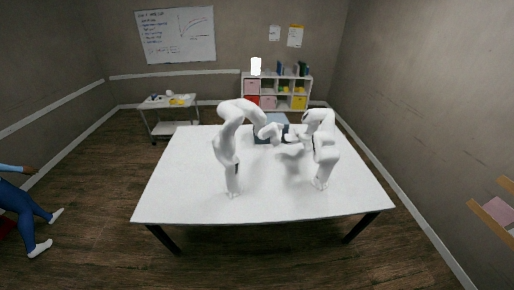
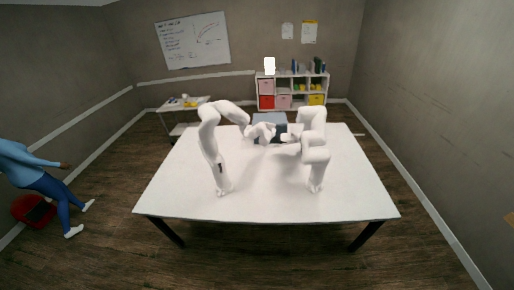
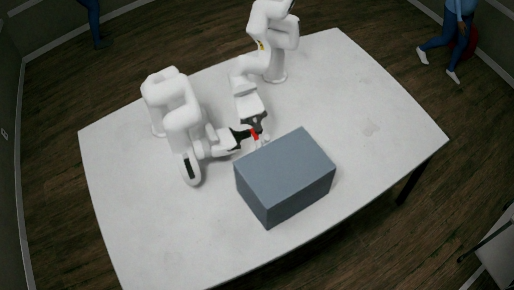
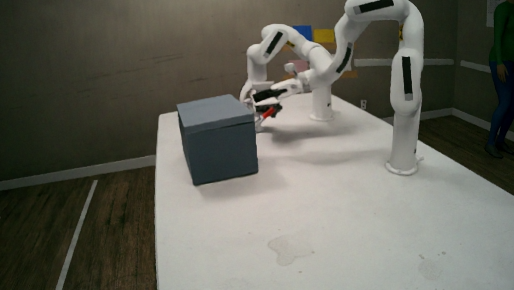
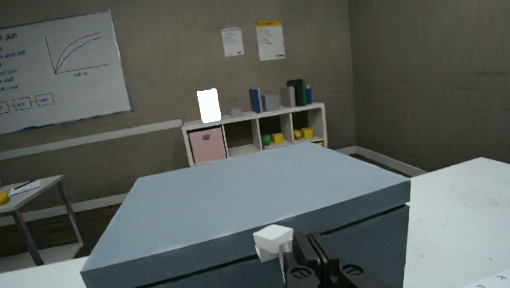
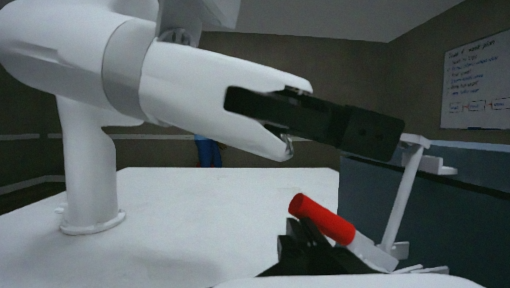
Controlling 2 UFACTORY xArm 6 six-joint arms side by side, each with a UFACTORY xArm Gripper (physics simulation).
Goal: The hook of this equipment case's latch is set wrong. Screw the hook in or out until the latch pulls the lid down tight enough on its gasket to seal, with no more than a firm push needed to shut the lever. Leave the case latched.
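Frame: origin at the left arm's base, x ahead, y right, z down, level; centimetres.
Where they show: left gripper, between the fingertips: (image 3: 259,133) (image 4: 253,99) (image 5: 304,254) (image 6: 392,140); right gripper, between the fingertips: (image 2: 272,139) (image 3: 249,132) (image 4: 273,114) (image 6: 296,237); left arm's base, origin of its link: (image 1: 233,189) (image 2: 224,187) (image 3: 274,76) (image 4: 401,167) (image 6: 95,221); right arm's base, origin of its link: (image 1: 319,182) (image 2: 314,184) (image 4: 322,117).
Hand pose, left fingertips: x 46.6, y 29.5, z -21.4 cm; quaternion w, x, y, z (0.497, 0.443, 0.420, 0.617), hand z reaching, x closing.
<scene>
Each offset is from my left fingertips to the top centre of the thing. "spot": to the spot under its first point. Level surfaces: height alone.
The blue-grey case (image 3: 285,167) (image 4: 220,150) has its lid {dx +15.7, dy -2.7, dz +0.4 cm} (image 5: 250,195) down, with a dark seam below it. The white hook rod {dx +1.0, dy -1.3, dz -0.6 cm} (image 6: 402,200) slants up from the latch base to its head {spot: dx +1.3, dy -1.8, dz -0.5 cm} (image 5: 272,241) (image 6: 415,139), beside the lid's white catch {spot: dx +3.4, dy +0.7, dz +1.8 cm} (image 6: 440,166); whether they engage is unclear. The red lever handle {spot: dx -5.1, dy +1.0, dz +5.7 cm} (image 6: 325,220) (image 3: 254,134) (image 4: 269,112) sticks out from the case, tilted up. My left gripper (image 5: 304,254) is shut and empty, its fingertips right beside the hook head. My right gripper (image 6: 296,237) is shut and empty, its fingertips close under the red handle; contact is unclear.
Both grippers are close together at the case's latch side, the left one above the right. The white table {dz +21.4 cm} (image 3: 150,215) carries both arm bases. A shelf unit (image 5: 325,120) and a side cart (image 1: 190,102) stand beyond the table. A person (image 2: 30,162) is at the left.
</scene>
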